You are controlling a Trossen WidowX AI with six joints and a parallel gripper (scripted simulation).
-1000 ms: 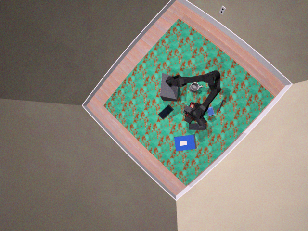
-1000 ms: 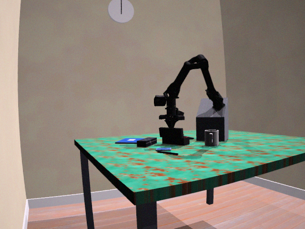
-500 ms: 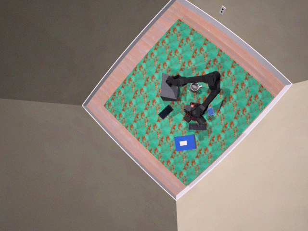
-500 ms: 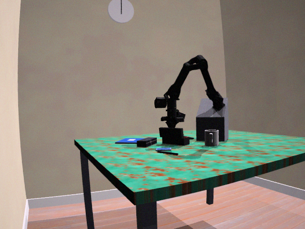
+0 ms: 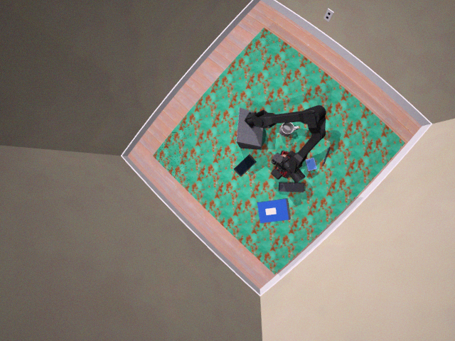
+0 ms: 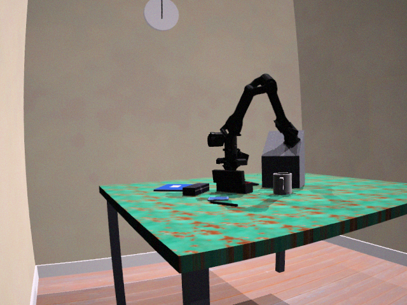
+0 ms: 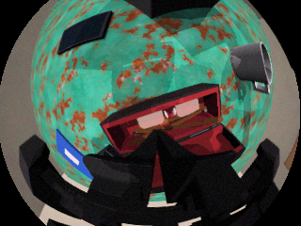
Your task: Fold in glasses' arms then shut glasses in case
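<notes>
My hand is 20 mm short of the black glasses case, 20 mm to the right of it and 40 mm above it. Round my hand: black box: 150 mm ahead, 70 mm to the right, 70 mm below; glasses: 30 mm to the left, 60 mm below; glasses case lid: 40 mm ahead, 30 mm to the left, 10 mm below.
</notes>
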